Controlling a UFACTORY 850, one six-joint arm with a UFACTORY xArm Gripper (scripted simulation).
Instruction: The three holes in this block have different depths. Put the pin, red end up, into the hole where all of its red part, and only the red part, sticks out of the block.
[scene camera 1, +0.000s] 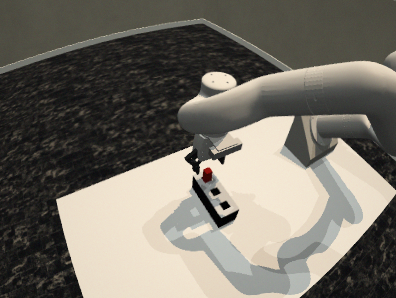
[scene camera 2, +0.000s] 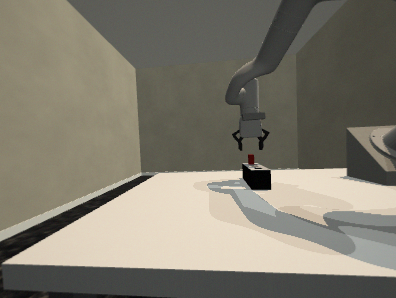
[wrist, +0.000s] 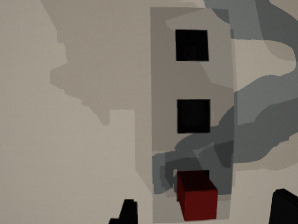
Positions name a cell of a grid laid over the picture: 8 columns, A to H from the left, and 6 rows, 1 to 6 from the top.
Observation:
I see a black block (scene camera 1: E5) and a pin (wrist: F6).
The black block shows as well in the wrist view (wrist: F3).

